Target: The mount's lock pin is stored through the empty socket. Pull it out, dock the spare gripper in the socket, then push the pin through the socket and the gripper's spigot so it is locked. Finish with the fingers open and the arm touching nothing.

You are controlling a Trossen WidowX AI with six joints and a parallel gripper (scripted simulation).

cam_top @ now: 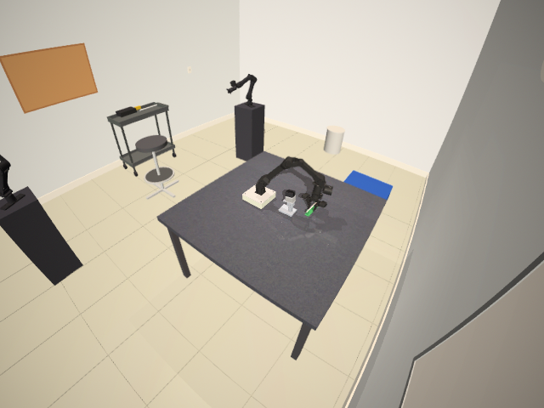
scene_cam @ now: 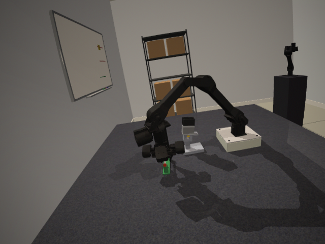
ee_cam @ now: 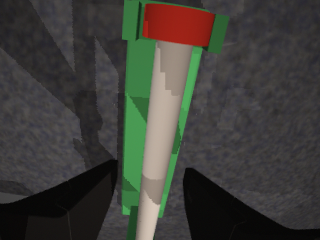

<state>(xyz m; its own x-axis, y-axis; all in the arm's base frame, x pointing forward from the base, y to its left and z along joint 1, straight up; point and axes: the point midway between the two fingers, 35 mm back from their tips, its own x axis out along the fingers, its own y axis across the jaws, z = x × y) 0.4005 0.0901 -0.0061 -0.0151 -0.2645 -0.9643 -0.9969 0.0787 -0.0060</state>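
Right now my gripper tip is 1 cm to the right of the green cradle and 1 cm below it. The rest, counted from my gripper tip: spare gripper 13 cm behind, 11 cm above, 10 cm to the right; then grey mount 14 cm behind, 9 cm to the right, 4 cm above.
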